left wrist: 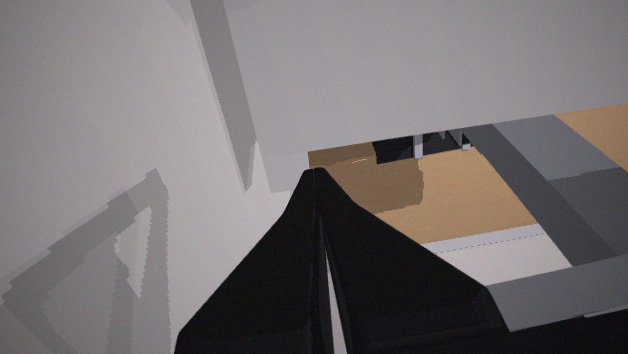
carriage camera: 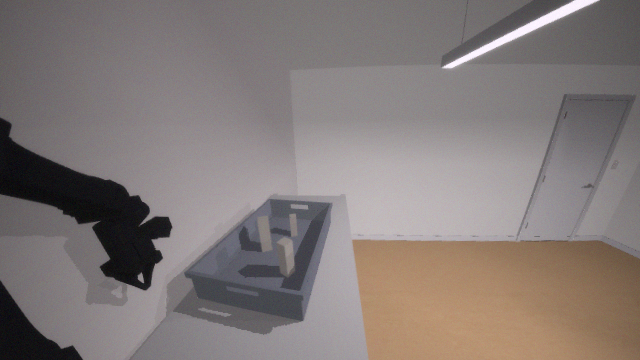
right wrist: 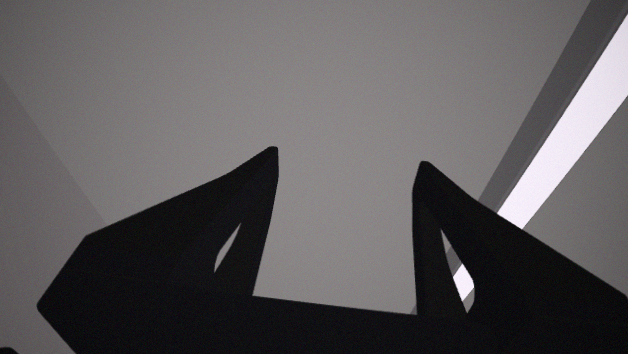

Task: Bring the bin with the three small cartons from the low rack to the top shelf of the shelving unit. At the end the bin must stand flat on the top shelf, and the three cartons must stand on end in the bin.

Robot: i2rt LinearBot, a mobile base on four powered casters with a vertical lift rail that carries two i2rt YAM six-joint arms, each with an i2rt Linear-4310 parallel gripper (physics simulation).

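Frame: origin at the left arm's base, x left, y back, z up, level; metres.
Where they show: left gripper, fingertip midpoint: (left wrist: 315, 183) (carriage camera: 147, 288); right gripper, fingertip midpoint: (right wrist: 346, 168).
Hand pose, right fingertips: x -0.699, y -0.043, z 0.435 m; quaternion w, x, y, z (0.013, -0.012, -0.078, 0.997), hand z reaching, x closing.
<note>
Things, the pixels of their top centre, and the offset from my right fingertips. "spot": a spot on its surface instead. Level surfaces: height alone.
- grey-blue bin at its top centre: (carriage camera: 279, 228) dx +0.569, dy -0.577, dz -0.457 m
- pale top shelf at its surface level: dz -0.577 m
- second carton at a spot on its surface: (carriage camera: 293, 225) spot: dx +0.528, dy -0.683, dz -0.510 m
- third carton at a spot on its surface: (carriage camera: 286, 257) spot: dx +0.504, dy -0.422, dz -0.482 m
- wooden floor at its surface level: dz -1.796 m
- grey panel at its surface level: dz -0.578 m
The grey-blue bin (carriage camera: 270, 302) stands on the pale top shelf (carriage camera: 335, 320) in the carriage view and looks flat. Three pale cartons stand on end in it: one carton (carriage camera: 264, 234) toward the wall side, a second carton (carriage camera: 293, 225) farther back, and a third carton (carriage camera: 286, 257) nearest the camera. My left gripper (carriage camera: 145, 287) (left wrist: 315, 183) is shut and empty, at the left of the bin in the picture and apart from it. My right gripper (right wrist: 346, 168) is partly open and empty, with the ceiling behind it; the bin does not show in its view.
A pale wall (carriage camera: 215, 115) runs along the shelf's left side in the picture. The wooden floor (carriage camera: 490, 300) lies at the right, with a door (carriage camera: 580, 165) beyond. A grey panel (left wrist: 400, 65) spans the top of the left wrist view. A lamp (carriage camera: 520, 32) (right wrist: 565, 125) hangs overhead.
</note>
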